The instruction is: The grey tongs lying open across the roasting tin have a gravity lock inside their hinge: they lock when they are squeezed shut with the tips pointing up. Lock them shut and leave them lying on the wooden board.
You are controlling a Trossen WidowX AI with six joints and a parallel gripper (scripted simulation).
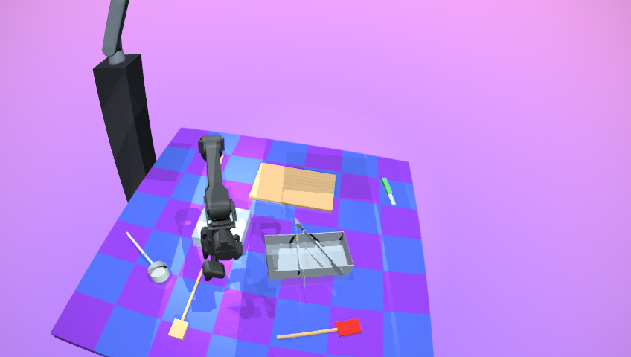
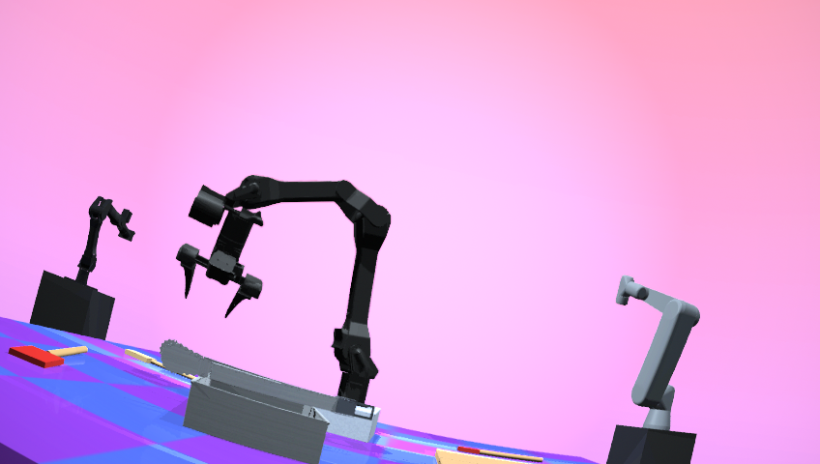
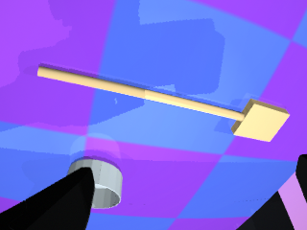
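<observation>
The yellow lock piece is 300 mm ahead of my gripper tip, 230 mm to the left of it and 90 mm below it. The rest, counted from my gripper tip: red spatula: 390 mm ahead, 120 mm to the right, 150 mm below; then grey roasting tin: 330 mm ahead, 180 mm to the left, 130 mm below; then wooden board: 290 mm ahead, 580 mm to the left, 150 mm below.
</observation>
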